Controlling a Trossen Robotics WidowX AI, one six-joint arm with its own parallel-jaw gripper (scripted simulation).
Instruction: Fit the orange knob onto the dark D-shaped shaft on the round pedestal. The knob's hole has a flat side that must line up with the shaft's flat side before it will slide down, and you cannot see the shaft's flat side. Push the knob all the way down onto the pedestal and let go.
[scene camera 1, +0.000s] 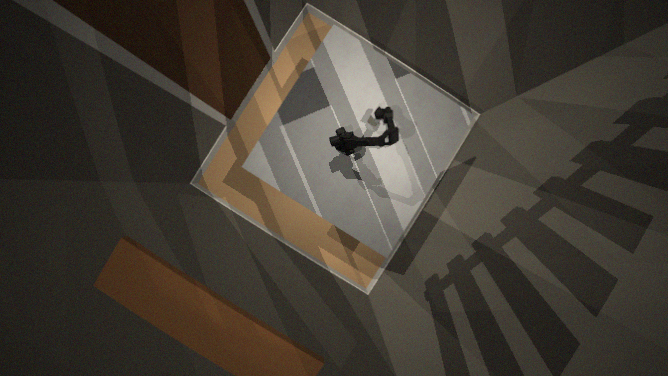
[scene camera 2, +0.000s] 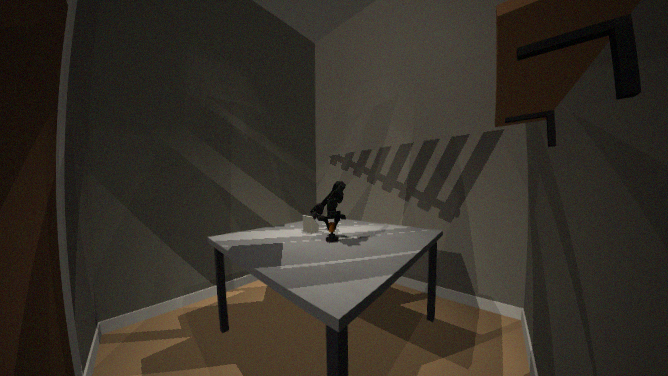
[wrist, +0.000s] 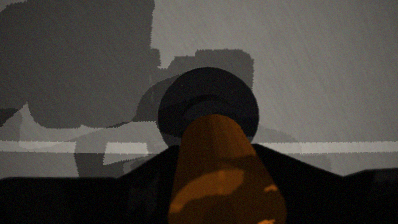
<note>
My gripper (wrist: 214, 151) holds an orange knob. I also see a dark round pedestal (wrist: 207, 90).
</note>
